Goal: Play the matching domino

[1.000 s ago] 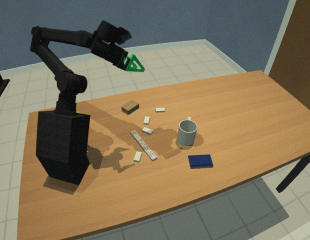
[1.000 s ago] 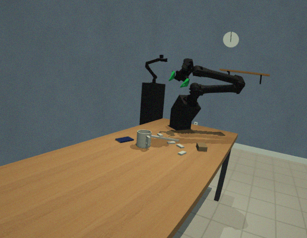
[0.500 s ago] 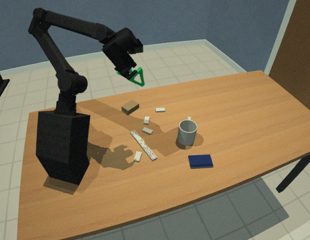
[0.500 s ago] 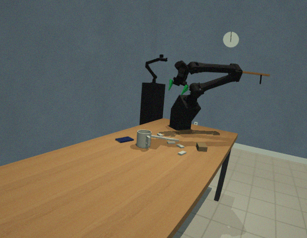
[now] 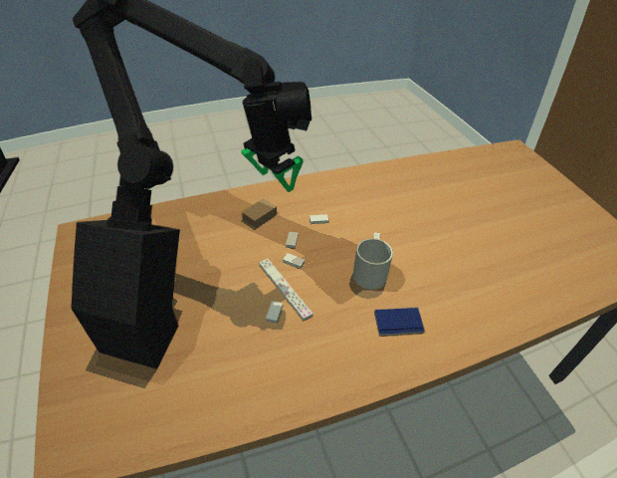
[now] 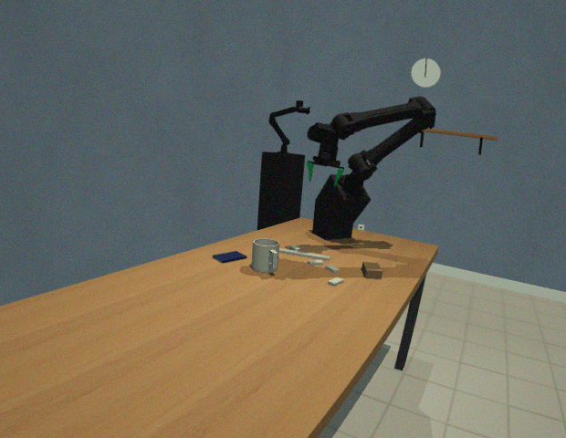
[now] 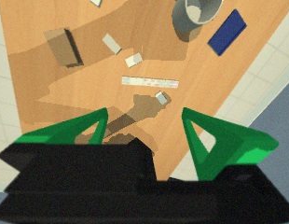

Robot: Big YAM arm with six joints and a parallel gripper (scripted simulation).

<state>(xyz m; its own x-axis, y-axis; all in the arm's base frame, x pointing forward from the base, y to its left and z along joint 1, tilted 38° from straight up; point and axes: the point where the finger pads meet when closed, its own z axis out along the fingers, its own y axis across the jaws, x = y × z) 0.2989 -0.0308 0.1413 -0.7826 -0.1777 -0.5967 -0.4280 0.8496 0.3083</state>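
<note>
Now: the grey tile 150 mm ahead of my hand, 200 mm to the left of it and 300 mm below it. From my hand the other things lie so: brown block (30 mm behind, 240 mm to the left, 290 mm below).
</note>
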